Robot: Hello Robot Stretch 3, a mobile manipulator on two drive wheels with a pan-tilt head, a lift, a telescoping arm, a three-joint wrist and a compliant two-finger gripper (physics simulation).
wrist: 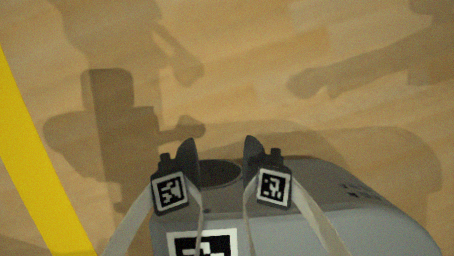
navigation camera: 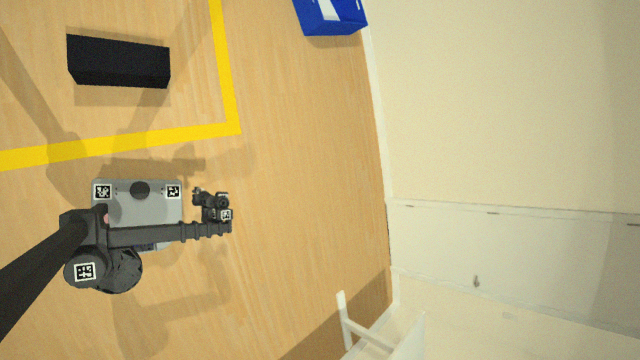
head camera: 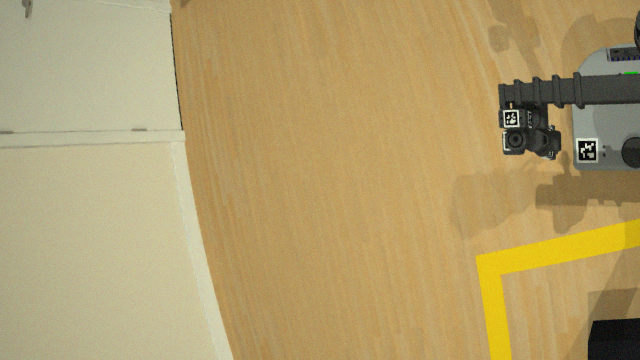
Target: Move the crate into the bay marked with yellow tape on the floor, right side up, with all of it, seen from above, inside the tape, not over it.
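Seen in the pictures: robot's base, origin of its link: (navigation camera: 139,189) (head camera: 633,151).
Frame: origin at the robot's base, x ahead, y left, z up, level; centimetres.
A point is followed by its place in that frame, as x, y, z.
Observation:
A blue open-topped crate (navigation camera: 325,28) {120.6, -104.2, 12.9} stands on the floor by the wall, cut off by the top edge of the navigation view. It lies outside the yellow tape (head camera: 550,252) {29.6, -25.2, 0.1} (navigation camera: 226,75) {65.1, -39.2, 0.1} (wrist: 32,175), apart from its near side strip. The head and wrist views do not show the crate. My gripper (head camera: 554,145) {-2.2, -22.6, 16.1} (navigation camera: 195,196) {-2.2, -22.6, 16.1} (wrist: 220,155) {-2.2, -22.6, 16.1} is open and empty, its two fingertips apart. It hangs beside and above my base, outside the tape and well away from the crate.
A black box (head camera: 617,345) {49.8, -0.6, 16.1} (navigation camera: 119,62) {51.3, 10.9, 16.1} stands inside the taped bay. My grey base (head camera: 600,120) {-7.5, -9.1, 16.0} (navigation camera: 145,212) {-8.7, -2.1, 16.0} (wrist: 345,230) is close outside one tape strip. A pale wall (head camera: 90,240) {34.3, -198.4, 64.1} (navigation camera: 500,110) {60.6, -191.5, 109.3} runs along the floor. A white piece of furniture (navigation camera: 370,336) {-122.4, -145.8, 32.2} stands at the bottom of the navigation view.

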